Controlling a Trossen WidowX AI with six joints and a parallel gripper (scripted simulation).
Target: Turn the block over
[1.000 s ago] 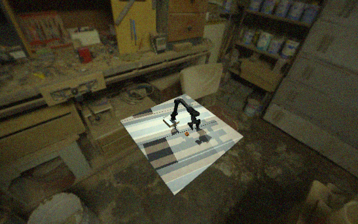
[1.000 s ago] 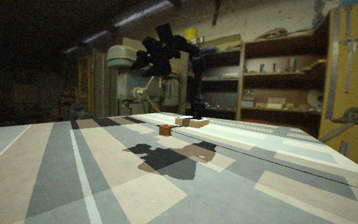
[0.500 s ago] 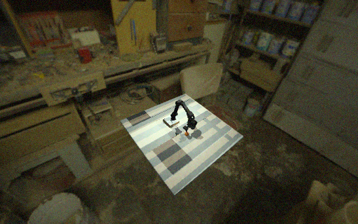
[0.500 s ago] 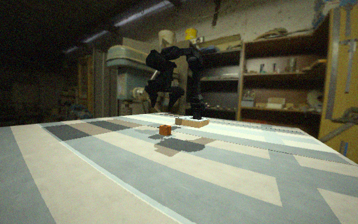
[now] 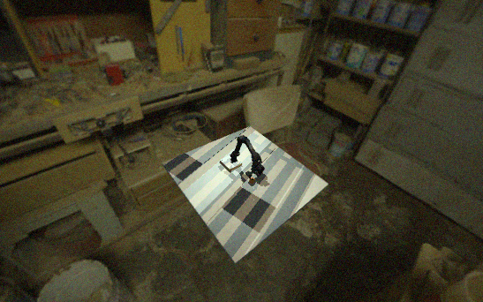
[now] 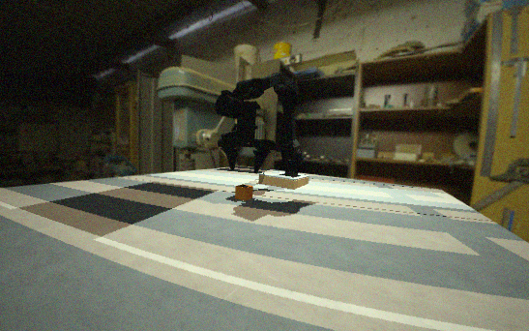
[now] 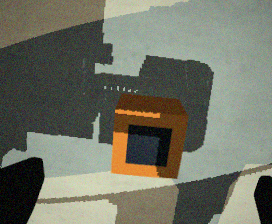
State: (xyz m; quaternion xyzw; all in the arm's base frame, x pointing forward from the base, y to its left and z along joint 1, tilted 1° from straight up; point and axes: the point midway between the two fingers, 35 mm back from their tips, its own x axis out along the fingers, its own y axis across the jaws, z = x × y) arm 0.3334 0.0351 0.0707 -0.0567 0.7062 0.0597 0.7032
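Right now my gripper tip is 10 mm past the small orange block and 60 mm above it.
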